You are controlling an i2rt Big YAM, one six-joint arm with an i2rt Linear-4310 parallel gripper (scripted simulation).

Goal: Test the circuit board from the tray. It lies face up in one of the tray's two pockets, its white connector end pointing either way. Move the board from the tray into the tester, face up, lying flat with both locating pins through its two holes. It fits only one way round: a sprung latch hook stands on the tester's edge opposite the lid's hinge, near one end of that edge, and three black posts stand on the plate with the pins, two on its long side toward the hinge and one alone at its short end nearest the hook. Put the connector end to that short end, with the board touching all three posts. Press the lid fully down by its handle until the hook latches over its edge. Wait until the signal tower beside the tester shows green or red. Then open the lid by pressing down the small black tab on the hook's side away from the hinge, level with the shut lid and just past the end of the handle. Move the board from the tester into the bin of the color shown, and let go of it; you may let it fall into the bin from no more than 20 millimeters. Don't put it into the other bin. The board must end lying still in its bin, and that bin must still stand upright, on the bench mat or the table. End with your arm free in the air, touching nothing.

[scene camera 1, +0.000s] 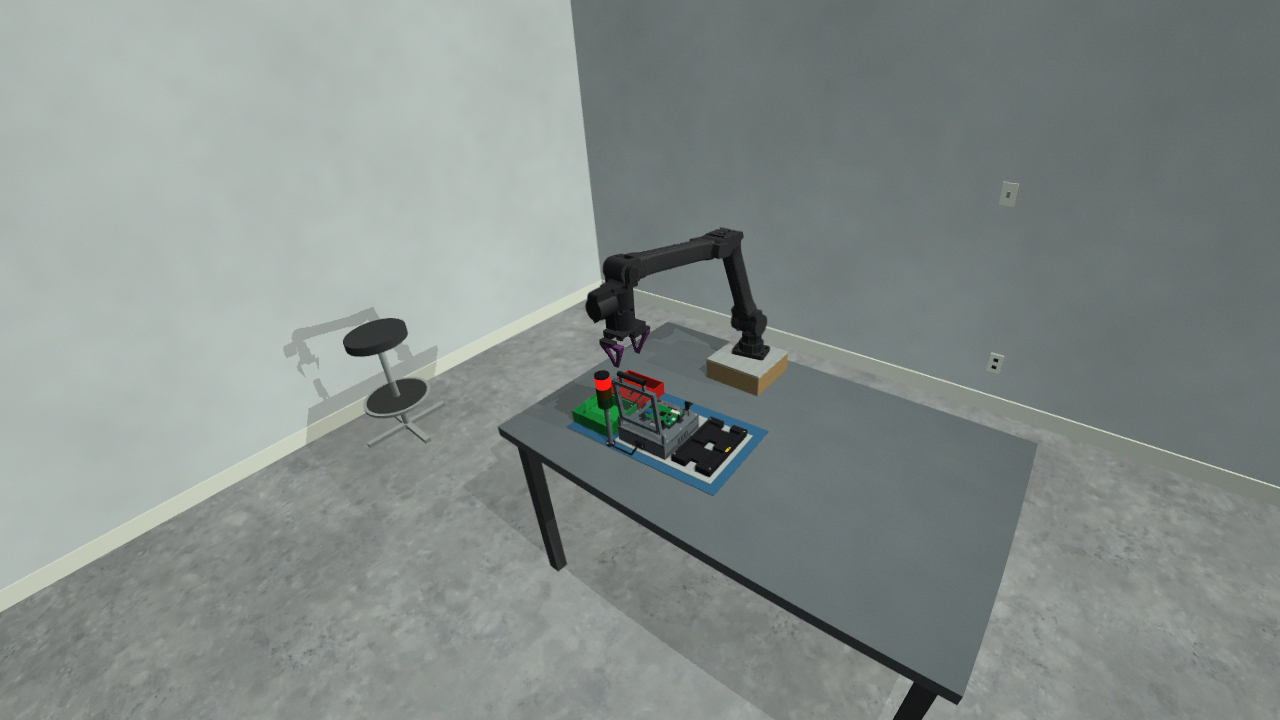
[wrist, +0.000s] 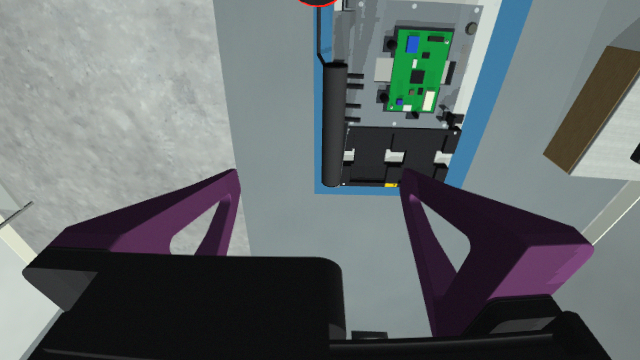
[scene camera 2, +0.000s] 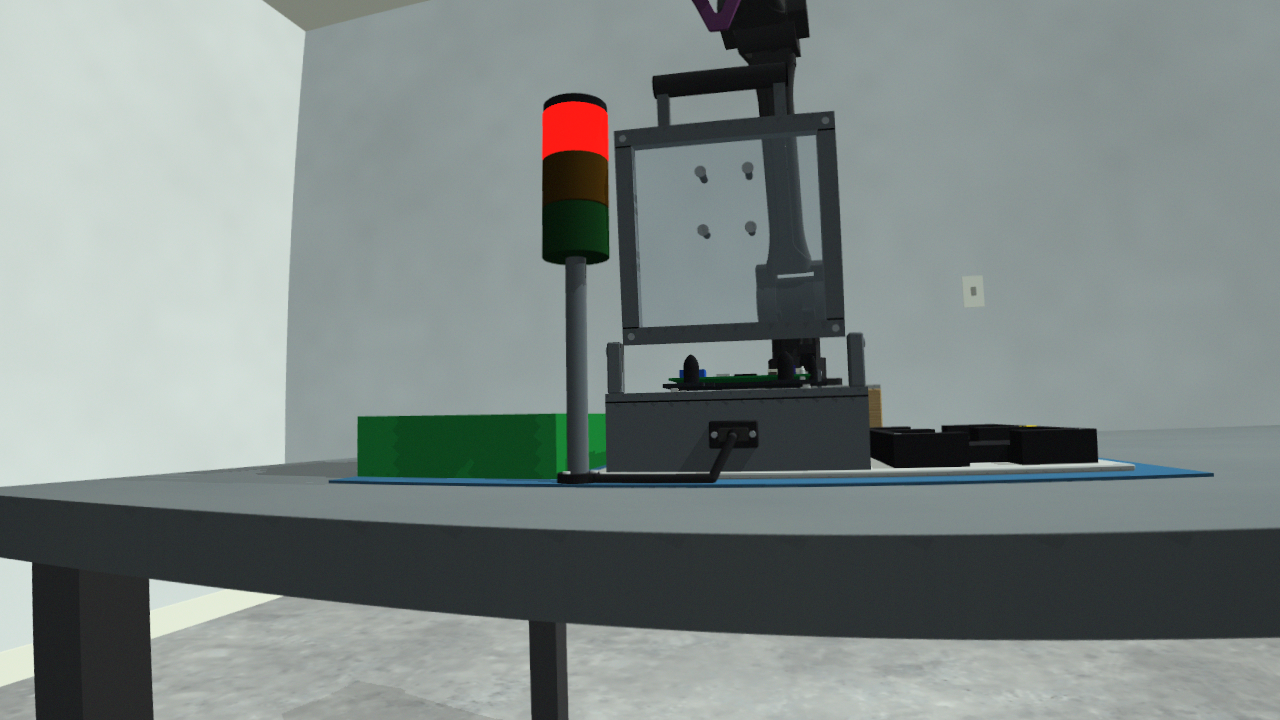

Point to a green bin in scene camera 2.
At 510,446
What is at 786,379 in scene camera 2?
A black tester plate.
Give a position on a clear lid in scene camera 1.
636,405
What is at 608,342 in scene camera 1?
My gripper.
